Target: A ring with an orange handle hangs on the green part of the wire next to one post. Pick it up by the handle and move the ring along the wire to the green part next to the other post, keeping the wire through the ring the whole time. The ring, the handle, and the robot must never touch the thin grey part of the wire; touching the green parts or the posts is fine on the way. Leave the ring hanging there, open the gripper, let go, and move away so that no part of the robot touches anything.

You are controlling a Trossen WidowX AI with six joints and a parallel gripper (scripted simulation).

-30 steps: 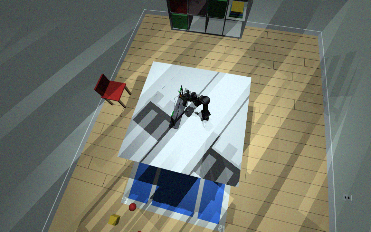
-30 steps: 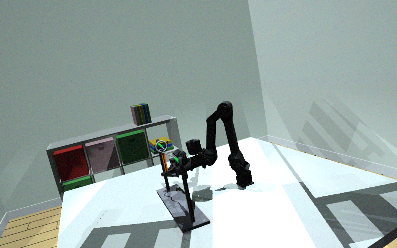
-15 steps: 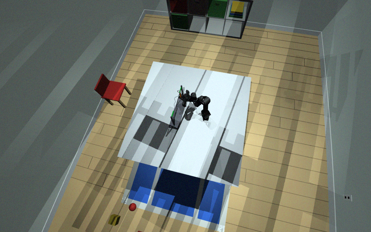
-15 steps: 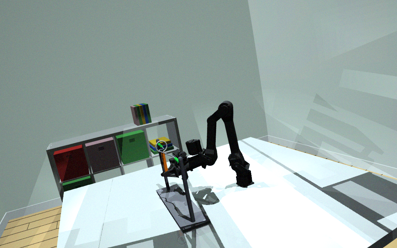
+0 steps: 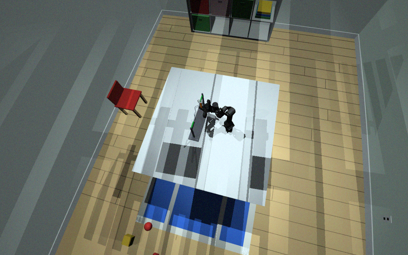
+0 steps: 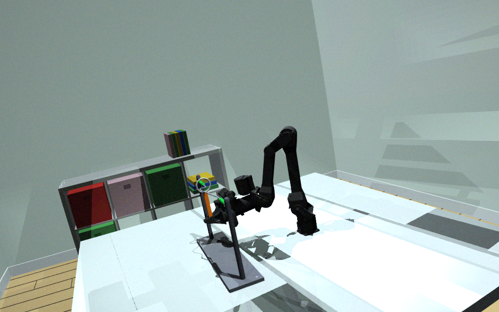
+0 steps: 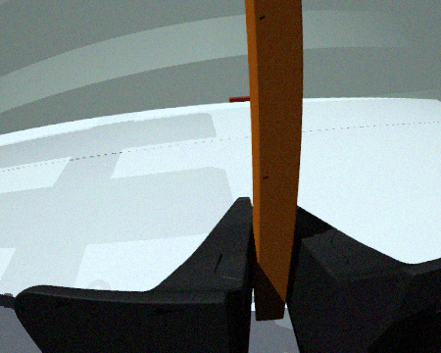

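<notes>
My gripper tip is now 20 mm past the rig, 110 mm to the right of it and 20 mm below it.
</notes>
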